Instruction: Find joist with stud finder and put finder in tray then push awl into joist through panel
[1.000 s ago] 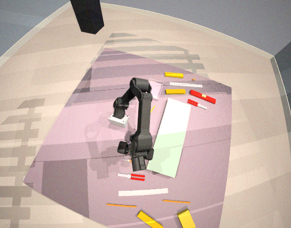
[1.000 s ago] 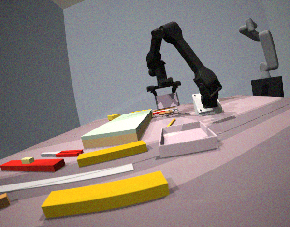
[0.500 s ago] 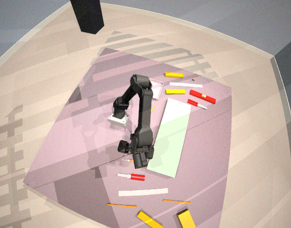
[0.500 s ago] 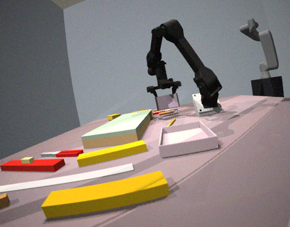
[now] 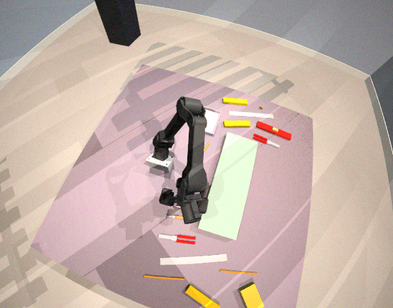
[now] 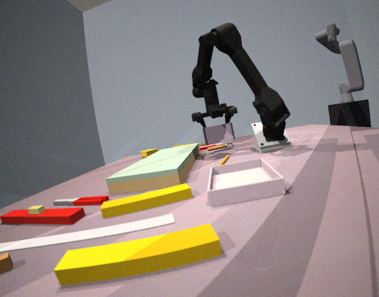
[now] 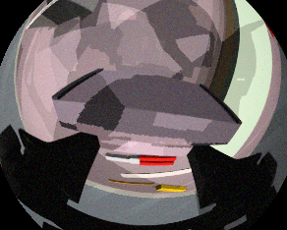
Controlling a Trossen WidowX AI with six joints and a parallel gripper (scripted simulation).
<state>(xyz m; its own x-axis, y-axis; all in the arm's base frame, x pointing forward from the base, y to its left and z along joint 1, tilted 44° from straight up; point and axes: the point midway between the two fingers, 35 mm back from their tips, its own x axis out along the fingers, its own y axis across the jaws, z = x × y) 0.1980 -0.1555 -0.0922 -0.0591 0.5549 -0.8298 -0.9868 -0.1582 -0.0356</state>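
My gripper tip is 1 cm short of the stud finder and 1 cm to the right of it. Round my gripper tip: red level (36 cm ahead, 61 cm to the left, 6 cm below); tray (5 cm behind, 51 cm to the left, 6 cm below); awl (1 cm behind, 5 cm to the right, 6 cm below).
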